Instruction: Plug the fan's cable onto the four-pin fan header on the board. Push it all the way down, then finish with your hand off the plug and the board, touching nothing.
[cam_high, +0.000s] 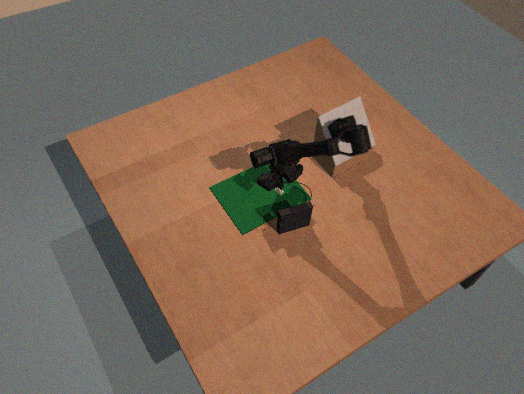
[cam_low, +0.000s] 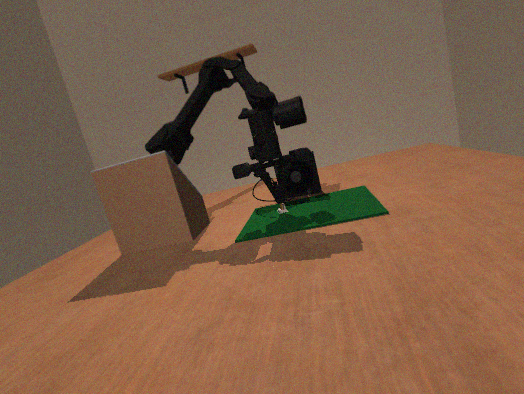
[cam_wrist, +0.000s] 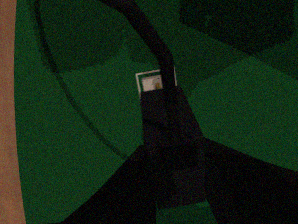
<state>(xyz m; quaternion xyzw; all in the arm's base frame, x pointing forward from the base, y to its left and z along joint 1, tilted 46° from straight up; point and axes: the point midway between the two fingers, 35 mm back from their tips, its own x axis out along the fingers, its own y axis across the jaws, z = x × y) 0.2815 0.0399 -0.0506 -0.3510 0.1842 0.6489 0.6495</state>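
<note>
Now: the black plug 10 mm to the left of my gripper tip and 10 mm above it. The rest, counted from my gripper tip: green board: 60 mm below, 60 mm ahead, 30 mm to the right; dark square fan: 150 mm to the left, 50 mm ahead, 20 mm above.
</note>
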